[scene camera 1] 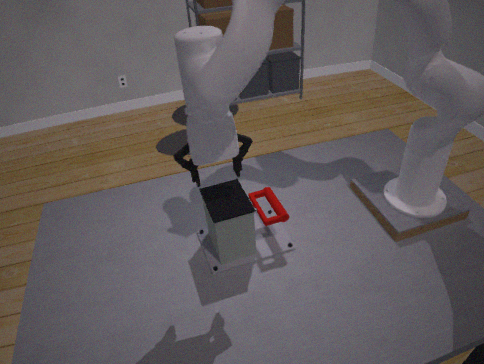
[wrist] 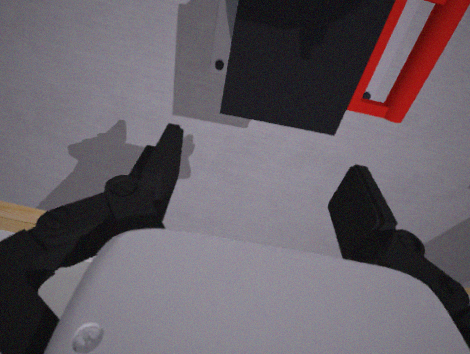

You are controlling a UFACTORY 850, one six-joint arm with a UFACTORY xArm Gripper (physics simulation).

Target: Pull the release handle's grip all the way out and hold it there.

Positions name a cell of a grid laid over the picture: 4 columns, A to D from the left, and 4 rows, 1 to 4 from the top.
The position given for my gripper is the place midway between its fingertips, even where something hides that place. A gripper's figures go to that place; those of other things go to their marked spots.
Labels:
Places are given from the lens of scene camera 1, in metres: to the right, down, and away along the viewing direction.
my gripper (scene camera 1: B2): -0.06, -0.01, 0.80
base plate (scene camera 1: C3): 0.08, 0.17, 1.00

